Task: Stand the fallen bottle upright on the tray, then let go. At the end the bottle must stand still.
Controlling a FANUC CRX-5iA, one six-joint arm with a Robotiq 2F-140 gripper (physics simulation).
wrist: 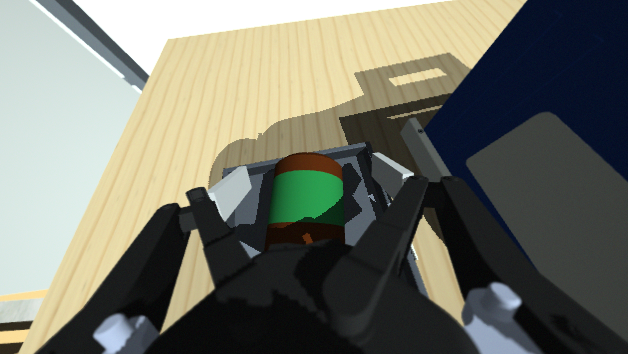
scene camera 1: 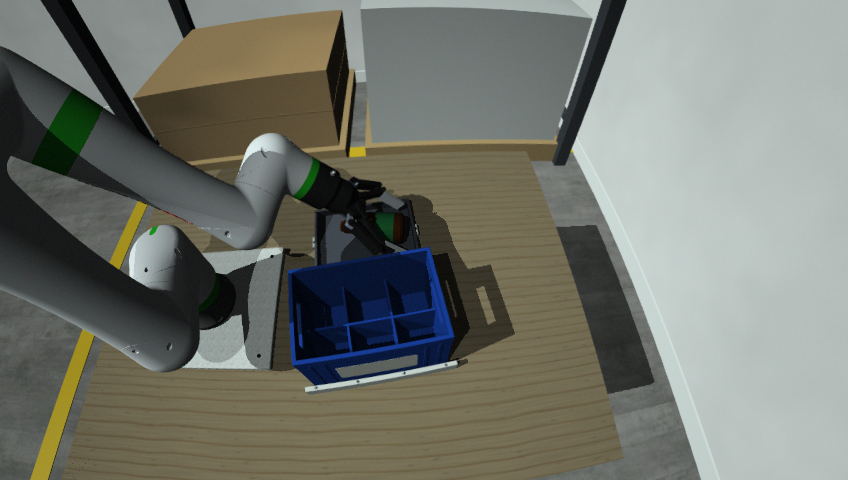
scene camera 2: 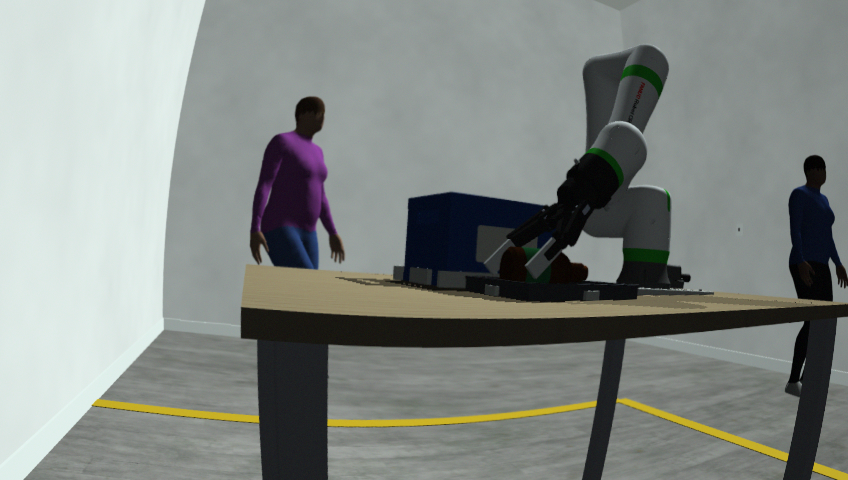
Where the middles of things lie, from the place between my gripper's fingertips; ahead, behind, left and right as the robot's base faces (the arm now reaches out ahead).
The brown bottle (scene camera 2: 512,266) is 7 cm behind my hand. Also, from my hand: white rail (scene camera 1: 441,367) (4 cm behind, 36 cm to the right, 2 cm below); then dark grey tray (scene camera 2: 512,289) (9 cm behind, 3 cm below); then blue crate (scene camera 1: 378,315) (6 cm behind, 26 cm to the right, 5 cm above).
